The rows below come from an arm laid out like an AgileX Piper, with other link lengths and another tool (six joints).
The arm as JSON. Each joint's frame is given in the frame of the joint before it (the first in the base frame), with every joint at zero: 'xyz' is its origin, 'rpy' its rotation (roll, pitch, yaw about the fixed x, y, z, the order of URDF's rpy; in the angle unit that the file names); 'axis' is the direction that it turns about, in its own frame. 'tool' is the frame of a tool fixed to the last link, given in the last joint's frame.
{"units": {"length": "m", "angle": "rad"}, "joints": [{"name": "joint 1", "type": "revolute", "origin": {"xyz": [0.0, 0.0, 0.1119], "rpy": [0.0, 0.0, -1.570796]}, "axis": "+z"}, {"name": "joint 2", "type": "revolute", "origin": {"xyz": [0.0, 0.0, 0.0], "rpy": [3.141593, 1.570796, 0.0]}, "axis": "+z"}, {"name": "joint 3", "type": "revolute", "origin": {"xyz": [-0.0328, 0.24, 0.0], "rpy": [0.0, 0.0, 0.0]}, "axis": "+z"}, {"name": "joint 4", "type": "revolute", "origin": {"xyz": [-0.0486, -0.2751, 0.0], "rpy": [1.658, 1.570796, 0.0]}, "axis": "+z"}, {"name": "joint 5", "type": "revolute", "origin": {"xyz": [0.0, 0.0, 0.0], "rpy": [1.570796, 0.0, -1.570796]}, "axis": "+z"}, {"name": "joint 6", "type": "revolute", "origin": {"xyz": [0.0, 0.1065, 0.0], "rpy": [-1.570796, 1.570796, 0.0]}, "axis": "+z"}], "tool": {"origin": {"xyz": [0.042, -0.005, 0.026], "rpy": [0.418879, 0.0, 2.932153]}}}
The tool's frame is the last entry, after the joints.
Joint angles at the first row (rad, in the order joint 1, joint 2, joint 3, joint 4, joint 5, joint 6):
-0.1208, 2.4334, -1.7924, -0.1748, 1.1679, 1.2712
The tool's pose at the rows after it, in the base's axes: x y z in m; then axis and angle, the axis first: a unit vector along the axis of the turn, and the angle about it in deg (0 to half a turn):
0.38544 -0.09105 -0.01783 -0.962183 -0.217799 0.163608 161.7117
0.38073 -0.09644 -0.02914 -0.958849 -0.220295 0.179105 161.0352
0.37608 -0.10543 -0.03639 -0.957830 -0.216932 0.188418 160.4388
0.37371 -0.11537 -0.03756 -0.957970 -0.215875 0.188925 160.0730
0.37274 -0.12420 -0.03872 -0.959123 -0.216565 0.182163 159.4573
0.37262 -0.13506 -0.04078 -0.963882 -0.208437 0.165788 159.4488
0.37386 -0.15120 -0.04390 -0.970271 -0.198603 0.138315 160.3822
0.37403 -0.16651 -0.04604 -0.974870 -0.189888 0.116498 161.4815
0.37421 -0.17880 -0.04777 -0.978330 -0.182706 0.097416 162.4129
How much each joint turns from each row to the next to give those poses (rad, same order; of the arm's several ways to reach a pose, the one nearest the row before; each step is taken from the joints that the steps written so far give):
-0.0053, 0.0368, 0.0000, 0.0000, 0.0000, -0.0298
-0.0126, 0.0291, 0.0000, -0.0021, 0.0000, -0.0211
-0.0224, 0.0189, 0.0000, -0.0021, 0.0000, -0.0170
-0.0242, 0.0026, 0.0000, -0.0002, -0.0027, -0.0216
-0.0239, 0.0000, 0.0000, 0.0099, -0.0124, -0.0255
-0.0288, 0.0000, 0.0000, 0.0060, -0.0292, -0.0059
-0.0383, 0.0000, 0.0000, -0.0022, -0.0551, -0.0018
-0.0345, 0.0000, 0.0000, -0.0071, -0.0463, -0.0010
-0.0277, 0.0000, 0.0000, -0.0039, -0.0404, -0.0008

